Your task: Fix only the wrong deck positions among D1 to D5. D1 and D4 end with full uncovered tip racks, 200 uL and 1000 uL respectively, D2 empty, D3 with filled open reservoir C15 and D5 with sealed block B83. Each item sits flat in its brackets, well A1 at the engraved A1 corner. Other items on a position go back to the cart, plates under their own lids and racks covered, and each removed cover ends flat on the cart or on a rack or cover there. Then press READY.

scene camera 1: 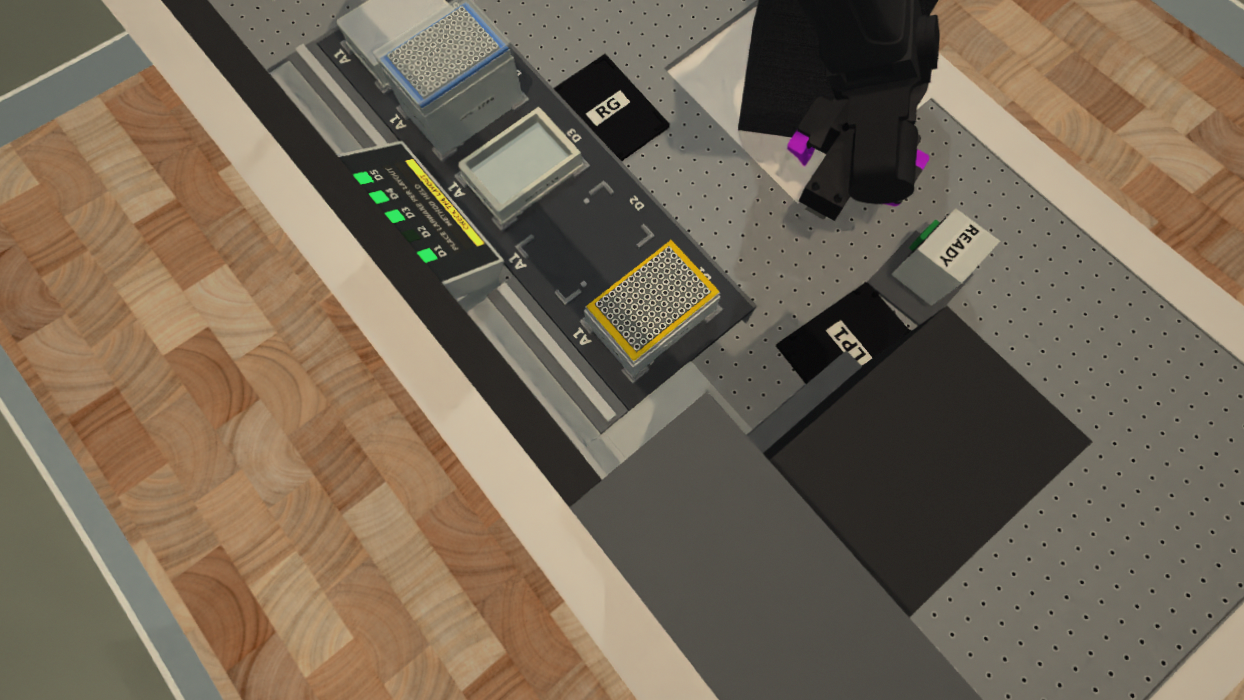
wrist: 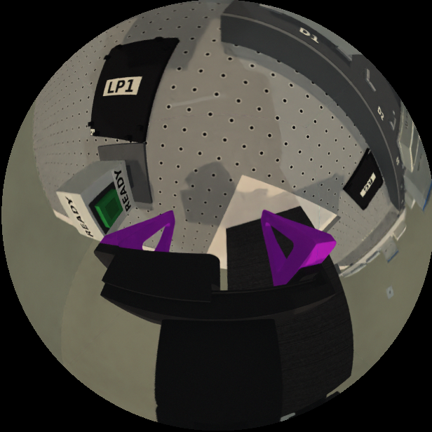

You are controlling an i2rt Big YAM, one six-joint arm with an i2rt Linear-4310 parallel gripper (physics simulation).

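Observation:
An uncovered yellow-rimmed tip rack sits on D1. D2 shows bare brackets. An open reservoir with pale content sits on D3. A tall blue-rimmed uncovered tip rack stands on D4. A pale item on D5 is partly hidden behind it; its seal and label cannot be read. The READY box has a green button on its side. My gripper is open and empty, close to the READY box; in the wrist view the button is left of the fingers.
The black LP1 pad lies beside the READY box. The black RG pad lies beside the deck near D3. A status panel shows green lights for D1, D3, D4 and D5. Large dark boxes stand past LP1.

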